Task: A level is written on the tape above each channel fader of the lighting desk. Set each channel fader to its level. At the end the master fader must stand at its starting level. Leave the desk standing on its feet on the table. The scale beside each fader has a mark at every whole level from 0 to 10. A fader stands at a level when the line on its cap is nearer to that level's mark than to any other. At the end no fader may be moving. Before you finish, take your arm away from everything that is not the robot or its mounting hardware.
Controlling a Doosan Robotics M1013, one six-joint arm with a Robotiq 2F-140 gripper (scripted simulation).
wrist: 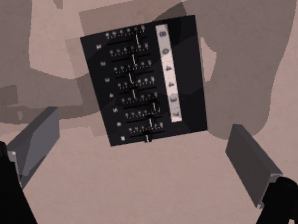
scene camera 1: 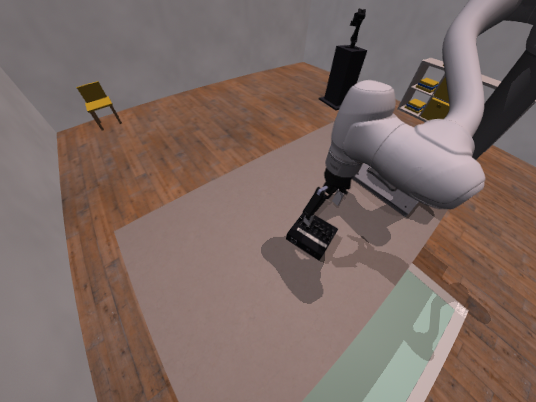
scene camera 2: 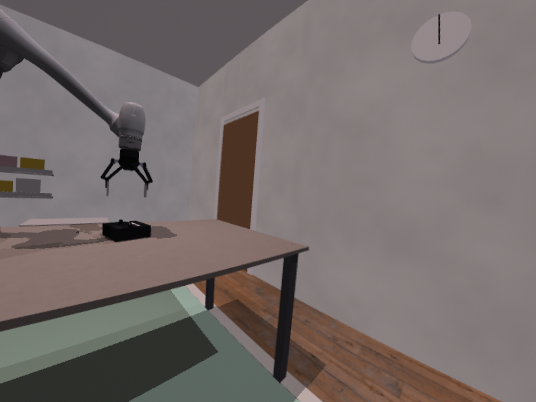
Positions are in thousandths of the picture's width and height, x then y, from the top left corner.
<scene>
My gripper shows in the wrist view (488, 583), in scene camera 1 (600, 529) and in scene camera 2 (238, 489).
</scene>
